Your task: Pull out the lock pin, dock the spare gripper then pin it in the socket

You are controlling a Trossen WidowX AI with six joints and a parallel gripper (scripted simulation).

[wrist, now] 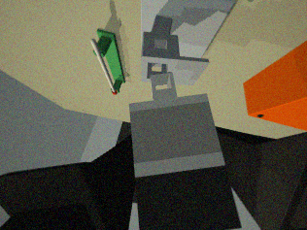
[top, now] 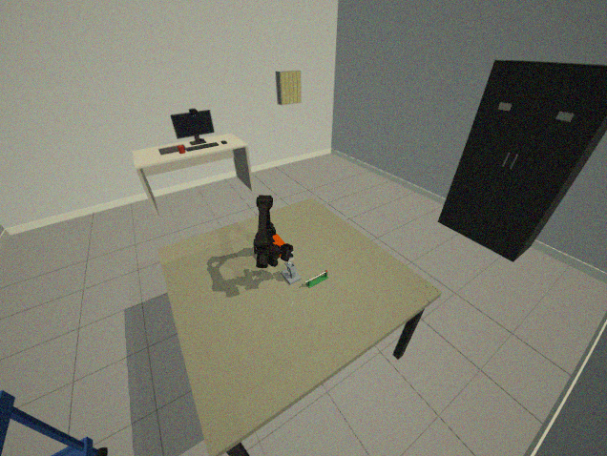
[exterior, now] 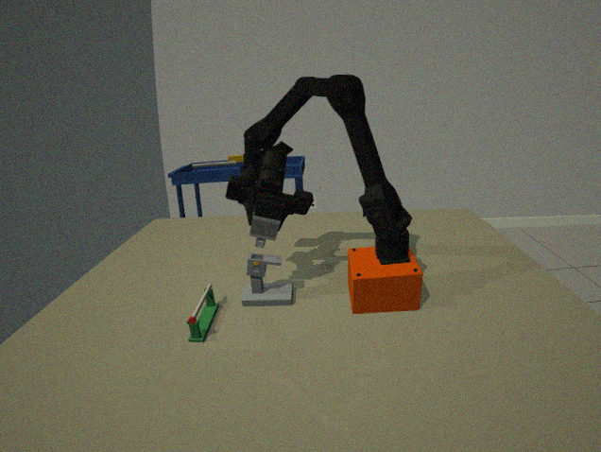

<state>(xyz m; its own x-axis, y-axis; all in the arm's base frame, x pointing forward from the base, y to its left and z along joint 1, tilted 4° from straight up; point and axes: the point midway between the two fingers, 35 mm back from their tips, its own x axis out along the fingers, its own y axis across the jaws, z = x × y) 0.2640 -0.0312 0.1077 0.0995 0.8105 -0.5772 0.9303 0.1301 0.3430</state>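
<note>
The green cradle is 13 cm ahead of my gripper tip, 10 cm to the left of it and 14 cm below it. Also, from my gripper tip: socket 1 cm ahead, 12 cm below; then spare gripper 1 cm to the right, 1 cm above.
</note>
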